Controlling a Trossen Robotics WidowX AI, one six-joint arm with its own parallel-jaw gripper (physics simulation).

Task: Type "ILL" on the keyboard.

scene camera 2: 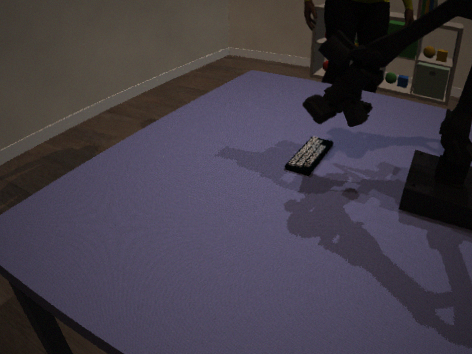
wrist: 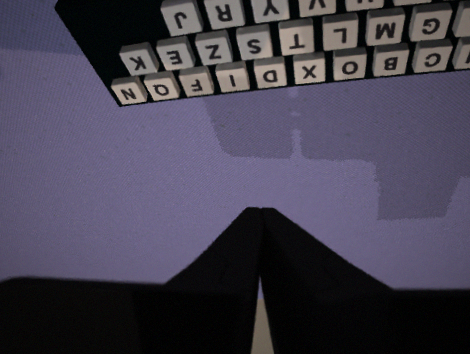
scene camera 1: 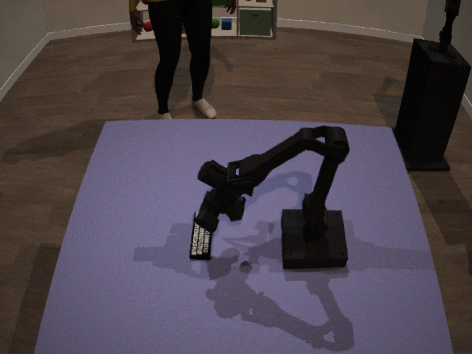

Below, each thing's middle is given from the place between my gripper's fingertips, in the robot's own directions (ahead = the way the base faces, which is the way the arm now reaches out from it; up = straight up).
Scene:
My hand is 9 cm above the black keyboard (scene camera 2: 304, 170) and 1 cm to the right of it.

